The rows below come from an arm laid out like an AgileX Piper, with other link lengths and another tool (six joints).
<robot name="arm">
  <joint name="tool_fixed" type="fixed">
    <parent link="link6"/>
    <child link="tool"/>
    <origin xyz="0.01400 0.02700 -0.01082" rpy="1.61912 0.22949 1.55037"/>
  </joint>
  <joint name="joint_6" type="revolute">
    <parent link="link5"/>
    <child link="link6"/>
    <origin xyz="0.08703 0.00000 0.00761" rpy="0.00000 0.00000 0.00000"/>
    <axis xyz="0.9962 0 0.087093"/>
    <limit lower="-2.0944" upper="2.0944"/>
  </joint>
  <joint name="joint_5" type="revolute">
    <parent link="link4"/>
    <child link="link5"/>
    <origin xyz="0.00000 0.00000 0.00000" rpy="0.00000 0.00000 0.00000"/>
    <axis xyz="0 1 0"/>
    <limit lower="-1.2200" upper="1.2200"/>
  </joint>
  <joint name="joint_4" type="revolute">
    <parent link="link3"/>
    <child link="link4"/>
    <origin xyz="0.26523 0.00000 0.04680" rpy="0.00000 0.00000 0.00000"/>
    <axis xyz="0.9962 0 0.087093"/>
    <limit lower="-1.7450" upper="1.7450"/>
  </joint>
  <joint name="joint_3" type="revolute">
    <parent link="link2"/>
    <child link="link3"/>
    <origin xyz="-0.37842 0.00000 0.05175" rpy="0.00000 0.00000 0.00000"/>
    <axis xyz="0 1 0"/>
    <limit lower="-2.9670" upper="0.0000"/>
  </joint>
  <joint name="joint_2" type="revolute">
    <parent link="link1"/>
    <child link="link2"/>
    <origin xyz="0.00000 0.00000 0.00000" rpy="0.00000 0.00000 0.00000"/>
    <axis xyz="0 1 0"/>
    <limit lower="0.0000" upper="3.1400"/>
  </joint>
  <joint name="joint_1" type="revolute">
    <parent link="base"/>
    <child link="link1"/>
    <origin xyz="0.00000 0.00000 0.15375" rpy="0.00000 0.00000 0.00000"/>
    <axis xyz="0 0 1"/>
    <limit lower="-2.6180" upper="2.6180"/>
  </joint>
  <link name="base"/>
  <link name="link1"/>
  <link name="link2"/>
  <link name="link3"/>
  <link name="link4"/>
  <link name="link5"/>
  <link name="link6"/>
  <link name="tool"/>
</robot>
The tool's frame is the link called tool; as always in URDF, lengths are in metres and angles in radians.
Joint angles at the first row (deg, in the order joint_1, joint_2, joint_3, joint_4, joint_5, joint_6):
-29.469 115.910 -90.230 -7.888 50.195 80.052
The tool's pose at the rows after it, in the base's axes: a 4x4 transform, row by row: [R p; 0 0 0 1], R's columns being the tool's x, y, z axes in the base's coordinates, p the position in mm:
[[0.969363 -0.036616 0.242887 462.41], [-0.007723 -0.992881 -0.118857 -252.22], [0.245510 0.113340 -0.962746 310.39], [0 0 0 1]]
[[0.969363 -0.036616 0.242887 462.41], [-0.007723 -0.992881 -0.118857 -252.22], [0.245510 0.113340 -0.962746 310.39], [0 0 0 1]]
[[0.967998 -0.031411 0.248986 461.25], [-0.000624 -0.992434 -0.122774 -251.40], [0.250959 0.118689 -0.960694 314.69], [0 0 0 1]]
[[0.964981 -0.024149 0.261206 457.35], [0.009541 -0.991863 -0.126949 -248.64], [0.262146 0.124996 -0.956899 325.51], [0 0 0 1]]
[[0.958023 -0.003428 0.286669 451.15], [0.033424 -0.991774 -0.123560 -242.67], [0.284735 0.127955 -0.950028 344.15], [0 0 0 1]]
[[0.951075 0.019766 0.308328 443.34], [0.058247 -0.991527 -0.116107 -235.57], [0.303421 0.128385 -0.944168 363.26], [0 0 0 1]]
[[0.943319 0.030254 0.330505 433.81], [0.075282 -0.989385 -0.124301 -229.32], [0.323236 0.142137 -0.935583 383.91], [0 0 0 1]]
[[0.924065 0.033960 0.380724 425.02], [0.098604 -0.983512 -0.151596 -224.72], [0.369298 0.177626 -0.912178 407.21], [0 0 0 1]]
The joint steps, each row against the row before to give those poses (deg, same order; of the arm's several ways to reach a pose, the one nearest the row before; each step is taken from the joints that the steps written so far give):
0.000 0.000 0.001 0.000 0.000 0.000
0.000 0.000 0.000 0.000 0.000 0.000
0.000 -0.474 -0.001 0.000 0.000 -0.361
-0.001 -1.293 0.101 0.259 0.357 -0.679
0.001 -2.150 -0.016 1.316 0.714 -2.001
0.000 -2.300 -0.002 1.449 1.157 -2.158
-0.001 -2.515 0.002 0.400 0.984 -1.039
-0.108 -2.629 0.000 0.142 -1.012 -0.852

